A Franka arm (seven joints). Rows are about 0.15 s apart.
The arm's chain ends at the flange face. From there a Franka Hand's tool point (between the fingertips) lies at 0.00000 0.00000 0.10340 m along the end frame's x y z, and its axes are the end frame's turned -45 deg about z.
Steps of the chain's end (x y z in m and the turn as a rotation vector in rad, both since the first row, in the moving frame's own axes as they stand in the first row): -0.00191 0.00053 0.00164 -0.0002 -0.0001 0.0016; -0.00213 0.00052 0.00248 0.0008 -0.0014 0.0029; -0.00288 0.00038 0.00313 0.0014 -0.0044 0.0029; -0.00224 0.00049 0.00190 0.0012 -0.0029 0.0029; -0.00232 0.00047 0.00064 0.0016 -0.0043 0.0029; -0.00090 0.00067 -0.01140 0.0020 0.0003 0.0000; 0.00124 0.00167 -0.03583 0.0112 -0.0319 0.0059
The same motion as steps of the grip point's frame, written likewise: -0.00175 -0.00097 0.00164 -0.0001 -0.0002 0.0016; -0.00192 -0.00130 0.00248 0.0016 -0.0004 0.0029; -0.00252 -0.00219 0.00313 0.0041 -0.0021 0.0029; -0.00205 -0.00154 0.00190 0.0029 -0.0012 0.0029; -0.00217 -0.00174 0.00064 0.0042 -0.0019 0.0029; -0.00094 -0.00029 -0.01140 0.0012 0.0016 0.0000; -0.00181 -0.00110 -0.03589 0.0305 -0.0146 0.0059
